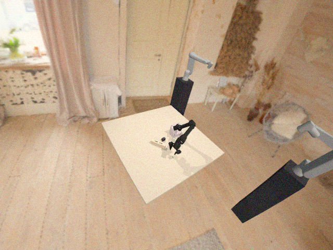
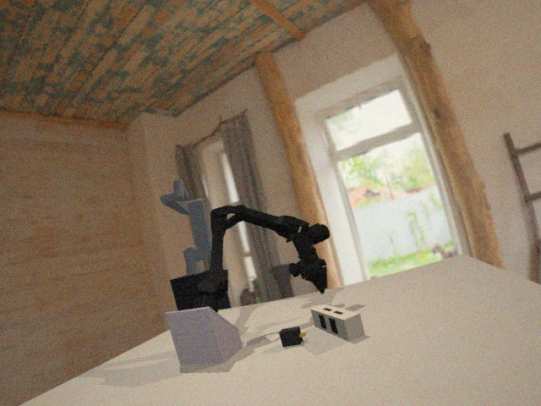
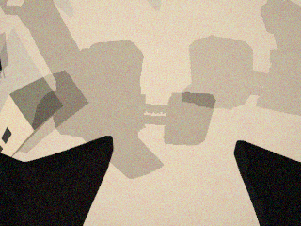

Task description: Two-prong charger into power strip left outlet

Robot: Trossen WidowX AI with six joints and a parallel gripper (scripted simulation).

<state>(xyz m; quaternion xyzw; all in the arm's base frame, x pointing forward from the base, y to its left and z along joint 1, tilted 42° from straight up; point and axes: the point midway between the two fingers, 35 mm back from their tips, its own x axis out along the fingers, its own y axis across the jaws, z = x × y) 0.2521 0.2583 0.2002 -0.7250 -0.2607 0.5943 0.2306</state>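
Right now the two-prong charger is 270 mm to the right of my gripper tip, 50 mm below it and 30 mm behind it.
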